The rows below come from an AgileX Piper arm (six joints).
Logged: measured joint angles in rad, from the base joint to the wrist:
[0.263, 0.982, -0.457, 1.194, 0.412, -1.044]
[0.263, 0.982, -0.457, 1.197, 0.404, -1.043]
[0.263, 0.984, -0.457, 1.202, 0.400, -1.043]
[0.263, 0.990, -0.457, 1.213, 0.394, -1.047]
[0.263, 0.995, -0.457, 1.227, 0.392, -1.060]
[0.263, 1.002, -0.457, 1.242, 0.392, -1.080]
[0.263, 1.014, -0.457, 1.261, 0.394, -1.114]
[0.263, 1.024, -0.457, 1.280, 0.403, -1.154]
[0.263, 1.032, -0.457, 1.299, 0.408, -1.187]
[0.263, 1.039, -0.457, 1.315, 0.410, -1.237]
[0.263, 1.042, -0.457, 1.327, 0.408, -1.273]
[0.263, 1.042, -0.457, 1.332, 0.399, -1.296]
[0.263, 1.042, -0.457, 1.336, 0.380, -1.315]
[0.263, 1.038, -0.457, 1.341, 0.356, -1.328]
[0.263, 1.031, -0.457, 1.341, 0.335, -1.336]
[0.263, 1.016, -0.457, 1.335, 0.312, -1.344]
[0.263, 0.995, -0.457, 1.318, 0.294, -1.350]
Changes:
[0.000, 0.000, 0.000, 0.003, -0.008, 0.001]
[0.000, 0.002, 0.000, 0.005, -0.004, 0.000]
[0.000, 0.006, 0.000, 0.011, -0.006, -0.004]
[0.000, 0.005, 0.000, 0.014, -0.002, -0.013]
[0.000, 0.007, 0.000, 0.015, 0.000, -0.020]
[0.000, 0.012, 0.000, 0.019, 0.002, -0.034]
[0.000, 0.010, 0.000, 0.019, 0.009, -0.040]
[0.000, 0.008, 0.000, 0.019, 0.005, -0.033]
[0.000, 0.007, 0.000, 0.016, 0.002, -0.050]
[0.000, 0.003, 0.000, 0.012, -0.002, -0.036]
[0.000, 0.000, 0.000, 0.005, -0.009, -0.023]
[0.000, 0.000, 0.000, 0.004, -0.019, -0.019]
[0.000, -0.004, 0.000, 0.005, -0.024, -0.013]
[0.000, -0.007, 0.000, 0.000, -0.021, -0.008]
[0.000, -0.015, 0.000, -0.006, -0.023, -0.008]
[0.000, -0.021, 0.000, -0.017, -0.018, -0.006]

